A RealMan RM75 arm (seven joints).
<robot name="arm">
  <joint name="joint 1" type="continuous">
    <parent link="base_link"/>
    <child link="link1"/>
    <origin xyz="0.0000 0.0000 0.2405" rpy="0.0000 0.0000 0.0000"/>
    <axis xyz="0 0 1"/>
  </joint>
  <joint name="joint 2" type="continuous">
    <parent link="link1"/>
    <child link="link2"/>
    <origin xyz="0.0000 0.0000 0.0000" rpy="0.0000 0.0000 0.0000"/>
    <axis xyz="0 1 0"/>
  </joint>
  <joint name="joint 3" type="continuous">
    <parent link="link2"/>
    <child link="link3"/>
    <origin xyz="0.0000 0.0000 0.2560" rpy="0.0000 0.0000 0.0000"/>
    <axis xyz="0 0 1"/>
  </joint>
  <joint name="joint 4" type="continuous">
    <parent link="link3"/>
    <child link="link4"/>
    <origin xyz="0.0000 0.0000 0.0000" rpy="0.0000 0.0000 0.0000"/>
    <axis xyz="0 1 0"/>
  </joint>
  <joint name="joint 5" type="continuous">
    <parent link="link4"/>
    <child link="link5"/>
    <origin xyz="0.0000 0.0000 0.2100" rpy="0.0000 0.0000 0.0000"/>
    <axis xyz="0 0 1"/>
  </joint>
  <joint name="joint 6" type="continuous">
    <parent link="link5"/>
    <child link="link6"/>
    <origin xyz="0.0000 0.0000 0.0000" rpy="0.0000 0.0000 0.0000"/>
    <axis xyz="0 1 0"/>
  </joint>
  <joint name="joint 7" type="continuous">
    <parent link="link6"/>
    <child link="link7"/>
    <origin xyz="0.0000 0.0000 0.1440" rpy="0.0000 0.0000 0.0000"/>
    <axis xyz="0 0 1"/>
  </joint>
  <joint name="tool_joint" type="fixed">
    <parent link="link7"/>
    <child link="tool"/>
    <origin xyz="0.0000 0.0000 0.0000" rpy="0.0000 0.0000 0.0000"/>
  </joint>
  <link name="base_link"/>
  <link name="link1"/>
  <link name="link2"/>
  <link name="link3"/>
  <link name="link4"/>
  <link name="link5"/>
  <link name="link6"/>
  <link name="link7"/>
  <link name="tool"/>
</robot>
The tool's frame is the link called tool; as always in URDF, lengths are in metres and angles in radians. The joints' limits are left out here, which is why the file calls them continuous.
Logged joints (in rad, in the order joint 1, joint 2, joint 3, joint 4, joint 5, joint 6, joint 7), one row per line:
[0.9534 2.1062 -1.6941 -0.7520 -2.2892 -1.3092 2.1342]
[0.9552 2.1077 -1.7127 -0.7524 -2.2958 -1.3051 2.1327]
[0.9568 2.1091 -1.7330 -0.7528 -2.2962 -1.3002 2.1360]
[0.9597 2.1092 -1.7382 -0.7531 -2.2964 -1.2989 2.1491]
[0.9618 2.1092 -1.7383 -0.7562 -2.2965 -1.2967 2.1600]
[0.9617 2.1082 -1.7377 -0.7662 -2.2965 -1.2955 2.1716]
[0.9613 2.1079 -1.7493 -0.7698 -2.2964 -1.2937 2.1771]
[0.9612 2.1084 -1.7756 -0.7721 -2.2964 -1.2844 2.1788]
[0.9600 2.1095 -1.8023 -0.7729 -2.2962 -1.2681 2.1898]
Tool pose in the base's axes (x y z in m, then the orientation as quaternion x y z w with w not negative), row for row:
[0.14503 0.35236 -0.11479 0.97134 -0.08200 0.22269 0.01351]
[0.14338 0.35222 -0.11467 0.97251 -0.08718 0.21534 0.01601]
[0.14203 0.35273 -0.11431 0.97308 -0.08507 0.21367 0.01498]
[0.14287 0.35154 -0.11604 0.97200 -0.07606 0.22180 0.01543]
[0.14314 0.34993 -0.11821 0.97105 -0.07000 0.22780 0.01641]
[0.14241 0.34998 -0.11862 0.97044 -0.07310 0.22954 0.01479]
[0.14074 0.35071 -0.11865 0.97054 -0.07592 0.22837 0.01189]
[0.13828 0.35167 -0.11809 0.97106 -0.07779 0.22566 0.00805]
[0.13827 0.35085 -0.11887 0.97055 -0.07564 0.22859 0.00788]
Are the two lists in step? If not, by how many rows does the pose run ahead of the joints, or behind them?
The pose runs 2 rows behind the joints: the pose in row i belongs to the joints in row i - 2.
